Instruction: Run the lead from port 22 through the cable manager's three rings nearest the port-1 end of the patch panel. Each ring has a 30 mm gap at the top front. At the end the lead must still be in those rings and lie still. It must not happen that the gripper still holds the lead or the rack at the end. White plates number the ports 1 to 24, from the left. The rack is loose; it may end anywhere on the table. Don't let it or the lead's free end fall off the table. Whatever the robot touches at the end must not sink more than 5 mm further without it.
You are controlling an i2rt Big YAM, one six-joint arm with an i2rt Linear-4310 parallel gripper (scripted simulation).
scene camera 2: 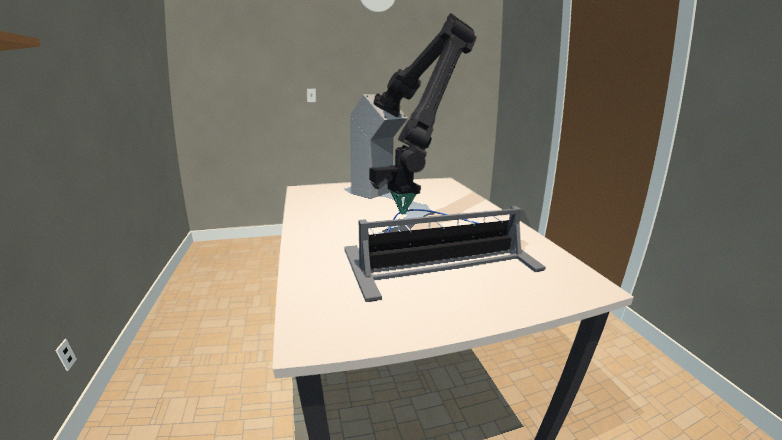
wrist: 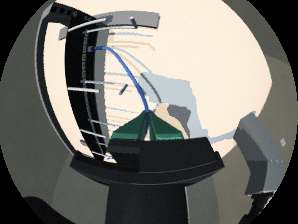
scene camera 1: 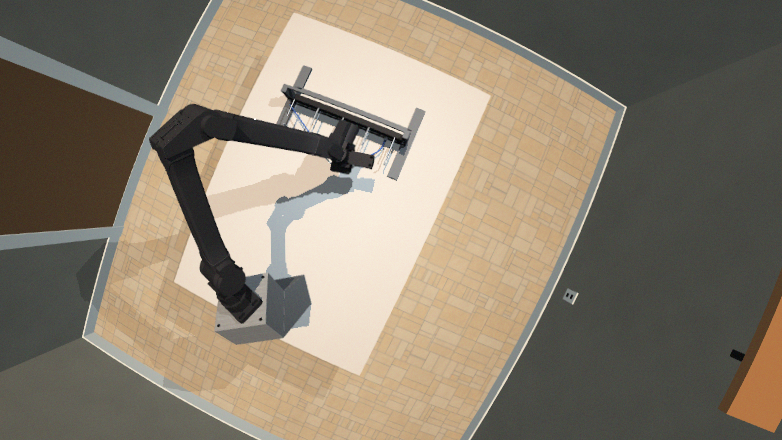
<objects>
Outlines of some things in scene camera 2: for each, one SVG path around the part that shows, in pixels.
A grey rack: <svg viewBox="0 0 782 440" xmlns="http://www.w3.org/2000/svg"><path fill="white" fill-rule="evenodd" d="M546 267L521 249L520 217L522 209L517 206L511 206L513 209L485 210L483 212L438 216L429 215L427 217L398 218L372 222L362 219L358 220L359 248L357 245L344 246L365 302L375 302L382 299L382 295L374 281L378 279L435 272L518 258L535 272L546 270ZM399 232L375 234L372 228L398 226ZM429 223L428 229L410 230L407 226L410 224ZM430 222L436 222L441 227L431 228ZM457 220L457 226L444 227L439 223L441 221ZM459 220L466 219L471 224L459 225ZM484 217L484 223L474 224L469 220L471 218ZM499 220L495 222L485 222L485 217L493 216ZM496 216L510 215L509 220L504 221L500 220Z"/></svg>
</objects>
